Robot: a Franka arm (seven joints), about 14 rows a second.
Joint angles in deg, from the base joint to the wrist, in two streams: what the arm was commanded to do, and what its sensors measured. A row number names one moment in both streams.
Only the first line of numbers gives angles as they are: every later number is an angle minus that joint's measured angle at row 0.
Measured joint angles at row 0:
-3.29, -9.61, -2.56, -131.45, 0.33, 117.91, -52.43
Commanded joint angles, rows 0 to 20:
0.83, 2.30, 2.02, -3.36, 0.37, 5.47, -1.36
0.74, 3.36, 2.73, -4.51, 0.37, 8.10, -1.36
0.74, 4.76, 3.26, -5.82, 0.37, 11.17, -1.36
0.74, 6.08, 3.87, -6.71, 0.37, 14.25, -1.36
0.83, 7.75, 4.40, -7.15, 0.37, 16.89, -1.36
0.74, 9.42, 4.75, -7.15, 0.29, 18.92, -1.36
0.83, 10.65, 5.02, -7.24, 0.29, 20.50, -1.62
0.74, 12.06, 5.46, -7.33, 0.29, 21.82, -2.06
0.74, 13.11, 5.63, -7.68, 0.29, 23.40, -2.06
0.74, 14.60, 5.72, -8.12, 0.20, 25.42, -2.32
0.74, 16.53, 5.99, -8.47, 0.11, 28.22, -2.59
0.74, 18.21, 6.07, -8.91, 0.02, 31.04, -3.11
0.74, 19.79, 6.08, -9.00, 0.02, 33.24, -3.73
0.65, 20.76, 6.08, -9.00, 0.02, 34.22, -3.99
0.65, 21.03, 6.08, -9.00, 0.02, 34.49, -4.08
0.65, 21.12, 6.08, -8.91, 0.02, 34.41, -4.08
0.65, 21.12, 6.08, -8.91, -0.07, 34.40, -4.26
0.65, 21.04, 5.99, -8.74, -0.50, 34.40, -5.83
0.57, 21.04, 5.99, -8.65, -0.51, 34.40, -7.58
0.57, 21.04, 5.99, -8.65, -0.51, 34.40, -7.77
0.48, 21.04, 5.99, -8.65, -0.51, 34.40, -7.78
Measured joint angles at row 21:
0.88, 21.47, 6.06, -6.98, -1.17, 29.91, -2.56
